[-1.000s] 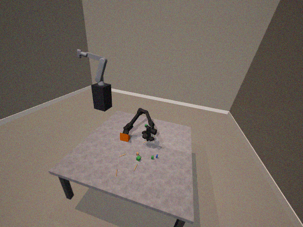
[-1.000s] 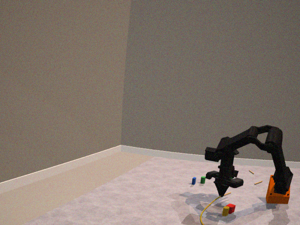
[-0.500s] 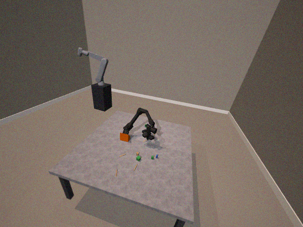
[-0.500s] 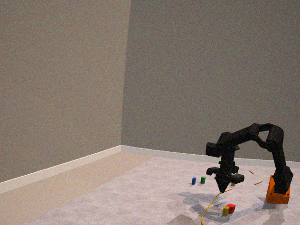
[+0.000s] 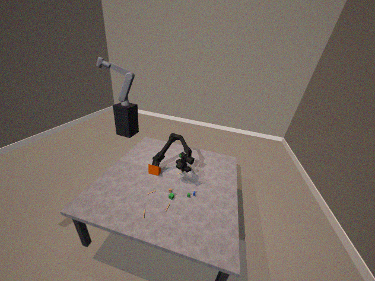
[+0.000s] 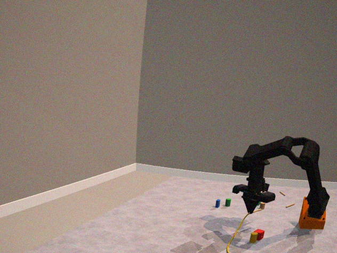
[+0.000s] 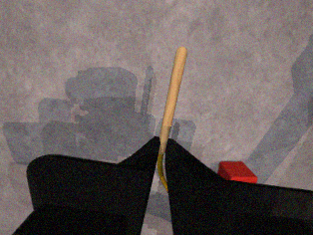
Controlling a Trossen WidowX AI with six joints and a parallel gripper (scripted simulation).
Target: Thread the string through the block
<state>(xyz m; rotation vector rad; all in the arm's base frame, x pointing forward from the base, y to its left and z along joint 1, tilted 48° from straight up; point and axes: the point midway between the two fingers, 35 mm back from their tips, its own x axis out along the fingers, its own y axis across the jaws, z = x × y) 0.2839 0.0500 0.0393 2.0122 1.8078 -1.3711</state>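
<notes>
The thin wooden stick is 10 mm behind my gripper tip and 10 mm to the right of it. Also, from my gripper tip: yellow cylinder 50 mm behind, 140 mm to the left, 40 mm below; red block 60 mm behind, 110 mm to the left, 40 mm below; small tan wooden piece 30 mm behind, 240 mm to the right, 40 mm below.
</notes>
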